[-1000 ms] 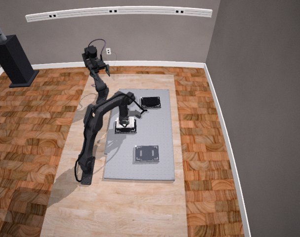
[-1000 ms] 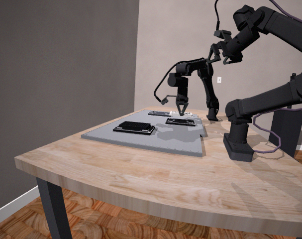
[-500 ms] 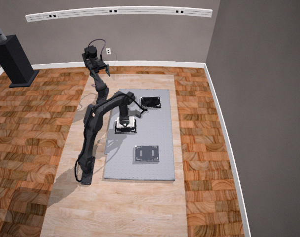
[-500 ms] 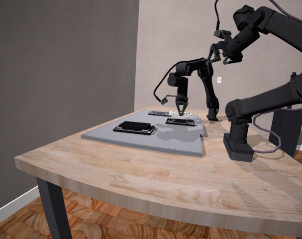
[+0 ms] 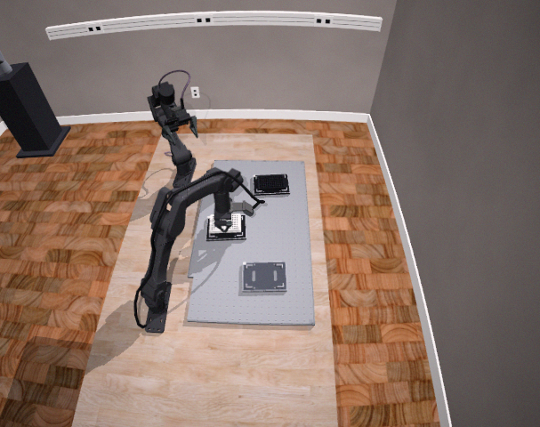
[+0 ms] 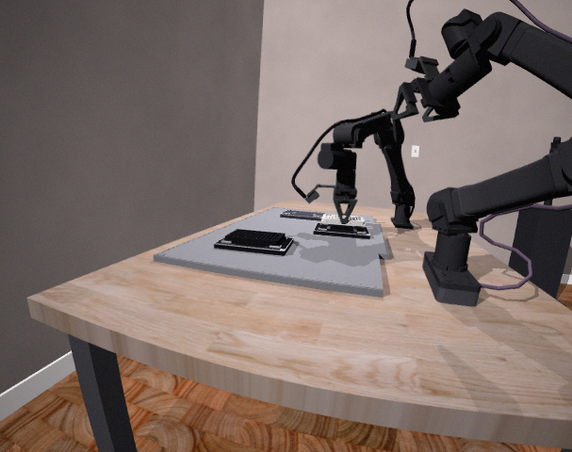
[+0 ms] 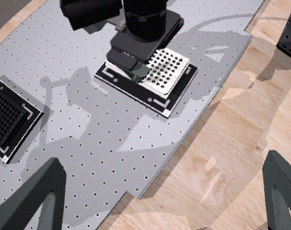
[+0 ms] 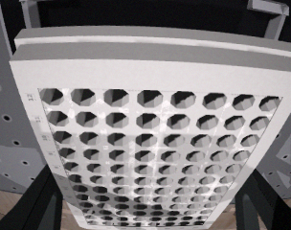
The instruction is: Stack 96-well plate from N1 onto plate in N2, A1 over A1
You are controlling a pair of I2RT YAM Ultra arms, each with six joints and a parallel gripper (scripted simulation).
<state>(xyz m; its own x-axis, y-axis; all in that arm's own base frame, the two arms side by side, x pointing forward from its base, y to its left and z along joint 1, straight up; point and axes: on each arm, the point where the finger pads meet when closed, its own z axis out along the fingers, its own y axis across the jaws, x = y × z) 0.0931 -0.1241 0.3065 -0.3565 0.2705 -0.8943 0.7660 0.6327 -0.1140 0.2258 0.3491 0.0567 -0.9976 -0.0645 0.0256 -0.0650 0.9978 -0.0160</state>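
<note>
The black plate nest lies 4 cm below my right hand. The rest, counted from my right hand: grey plate nest 16 cm ahead, 22 cm to the right, 4 cm below; then white 96-well plate right at my right hand; then black 96-well plate 19 cm ahead, 25 cm to the left, 2 cm below.
My left hand is 14 cm short of the white 96-well plate, 19 cm to the left of it and 28 cm above it. From my left hand the other things lie so: grey plate nest: 30 cm ahead, 42 cm to the right, 31 cm below; black 96-well plate: 33 cm ahead, 6 cm to the left, 30 cm below; black plate nest: 15 cm ahead, 19 cm to the right, 31 cm below.
</note>
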